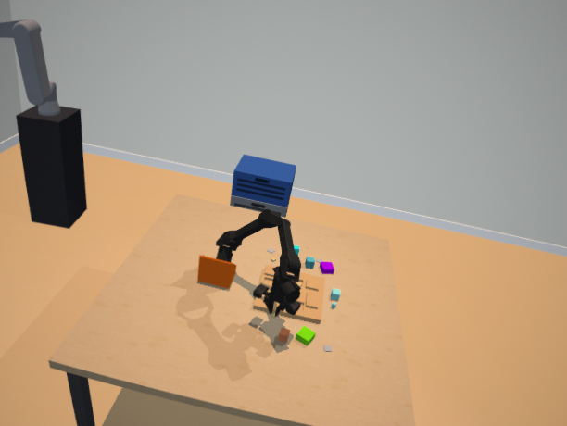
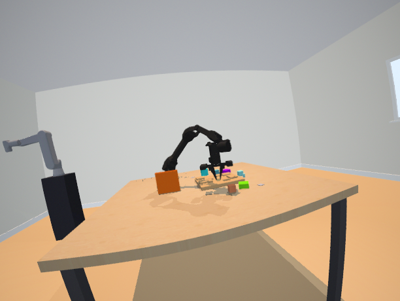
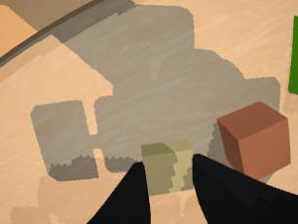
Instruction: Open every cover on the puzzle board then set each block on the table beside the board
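My gripper tip is now 7 cm short of the wooden puzzle board, 24 cm to the right of it and 5 cm above it. Round my gripper tip: brown block: 5 cm ahead, 5 cm to the right, 5 cm below; green block: 14 cm ahead, 3 cm to the right, 6 cm below; light cyan block: 28 cm ahead, 25 cm to the left, 5 cm below.
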